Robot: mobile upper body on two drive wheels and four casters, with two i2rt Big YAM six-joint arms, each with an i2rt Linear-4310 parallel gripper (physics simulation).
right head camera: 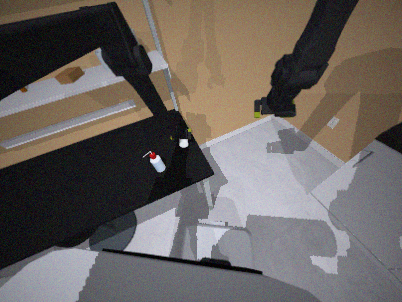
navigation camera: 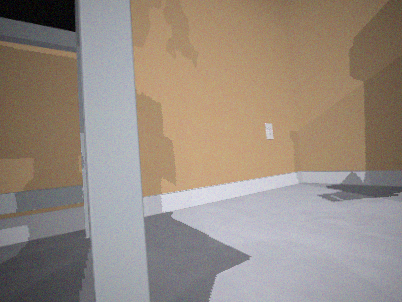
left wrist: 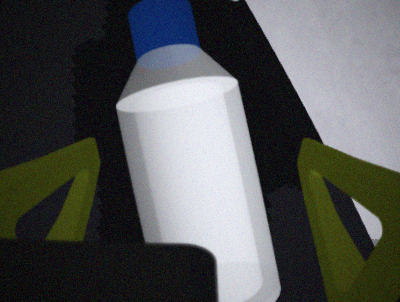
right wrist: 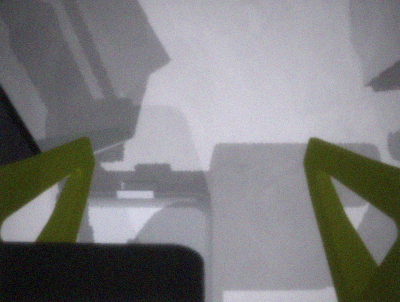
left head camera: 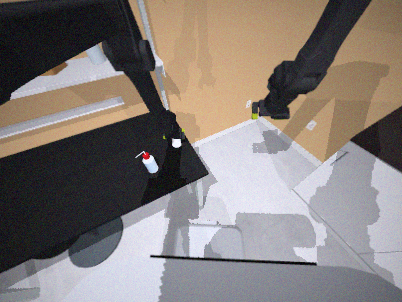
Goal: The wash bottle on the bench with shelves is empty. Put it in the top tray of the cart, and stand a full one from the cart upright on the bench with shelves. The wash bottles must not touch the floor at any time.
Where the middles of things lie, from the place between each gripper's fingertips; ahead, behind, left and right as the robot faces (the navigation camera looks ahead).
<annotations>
Now: the white wash bottle with blue cap [left wrist: 186, 139] 10 mm ahead of my left hand and 10 mm below it.
I see my right gripper 46 cm to the right of the white wash bottle with blue cap, 29 cm above it and 17 cm short of it.
</annotations>
